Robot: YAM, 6 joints.
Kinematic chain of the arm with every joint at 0, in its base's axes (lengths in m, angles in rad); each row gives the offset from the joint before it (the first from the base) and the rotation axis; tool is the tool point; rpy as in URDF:
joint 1: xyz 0 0 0.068 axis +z
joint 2: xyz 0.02 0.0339 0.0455 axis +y
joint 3: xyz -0.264 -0.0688 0 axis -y
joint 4: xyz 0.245 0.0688 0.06 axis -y
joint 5: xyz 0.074 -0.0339 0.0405 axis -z
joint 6: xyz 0.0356 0 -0.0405 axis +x
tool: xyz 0 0 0 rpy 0 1.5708 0
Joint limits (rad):
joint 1: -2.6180..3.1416
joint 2: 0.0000..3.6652
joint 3: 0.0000..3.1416
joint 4: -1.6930..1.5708
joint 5: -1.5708..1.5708
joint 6: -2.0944..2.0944
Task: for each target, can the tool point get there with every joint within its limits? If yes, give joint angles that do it. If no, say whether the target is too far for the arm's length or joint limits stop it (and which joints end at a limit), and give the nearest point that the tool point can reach.
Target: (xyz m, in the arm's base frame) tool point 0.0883 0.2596 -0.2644
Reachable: yes | joints 1.3348 3.2434 1.3837 0.3157 0.7846 -0.1972
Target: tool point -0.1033 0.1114 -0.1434
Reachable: yes | joints 2.4798 3.2044 1.2579 -1.2915 0.7549 -1.2699
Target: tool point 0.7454 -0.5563 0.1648
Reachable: no: too far | nearest point 0.5168 -0.3857 0.1487 | short by 0.286 m
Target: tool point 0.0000 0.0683 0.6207
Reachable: yes | joints 1.3505 0.9506 1.7810 -0.0991 -0.4327 -0.9406
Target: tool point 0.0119 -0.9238 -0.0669
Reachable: no: too far | nearest point 0.0082 -0.6337 -0.0090 | short by 0.296 m
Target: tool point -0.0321 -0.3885 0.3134
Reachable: yes | joints -1.6633 1.6237 1.1914 0.2894 -0.1100 -0.1363
